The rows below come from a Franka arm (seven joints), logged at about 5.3 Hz.
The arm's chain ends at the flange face. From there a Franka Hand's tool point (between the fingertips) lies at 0.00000 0.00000 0.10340 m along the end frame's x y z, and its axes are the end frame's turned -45 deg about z.
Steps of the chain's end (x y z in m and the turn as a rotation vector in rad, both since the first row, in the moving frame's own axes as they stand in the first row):
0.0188 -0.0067 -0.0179 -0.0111 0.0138 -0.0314
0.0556 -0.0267 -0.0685 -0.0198 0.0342 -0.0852
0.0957 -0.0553 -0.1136 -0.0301 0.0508 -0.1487
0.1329 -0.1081 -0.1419 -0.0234 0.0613 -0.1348
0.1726 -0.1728 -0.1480 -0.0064 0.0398 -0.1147
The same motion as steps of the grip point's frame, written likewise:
0.0183 0.0104 -0.0179 -0.0176 0.0019 -0.0314
0.0594 0.0243 -0.0686 -0.0382 0.0102 -0.0852
0.1087 0.0343 -0.1138 -0.0572 0.0146 -0.1487
0.1736 0.0235 -0.1421 -0.0599 0.0268 -0.1348
0.2469 0.0031 -0.1481 -0.0327 0.0236 -0.1147

